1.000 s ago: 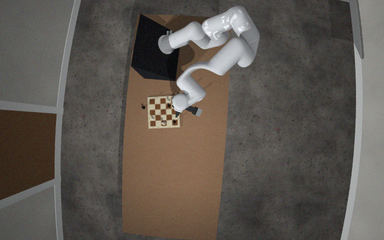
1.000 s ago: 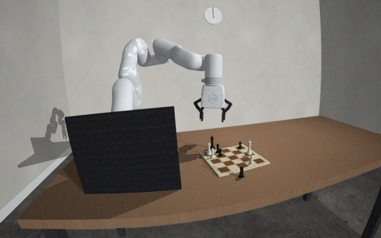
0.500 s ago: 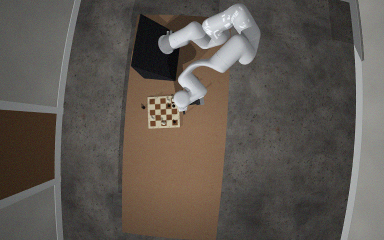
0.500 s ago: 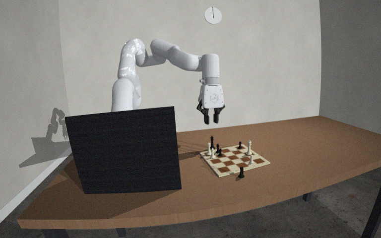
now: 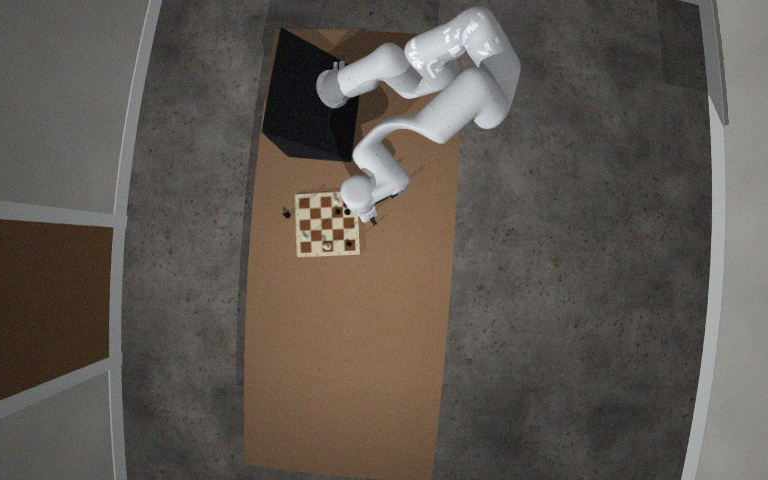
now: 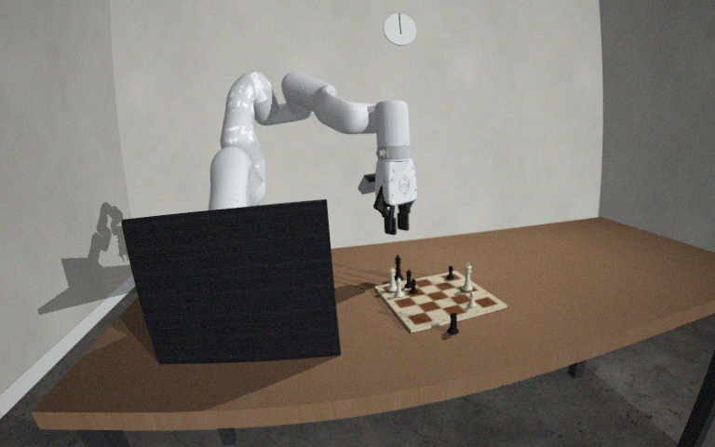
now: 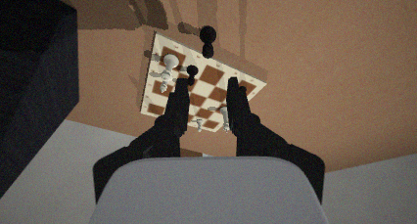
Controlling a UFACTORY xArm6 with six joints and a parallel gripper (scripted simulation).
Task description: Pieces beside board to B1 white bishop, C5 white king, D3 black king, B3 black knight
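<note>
My gripper is now 110 mm above the black king. Also, from my hand: white king: 130 mm to the right, 130 mm ahead, 100 mm below; chessboard: 140 mm to the right, 140 mm below, 50 mm ahead; white pawn: 210 mm to the right, 120 mm below, 100 mm ahead.
</note>
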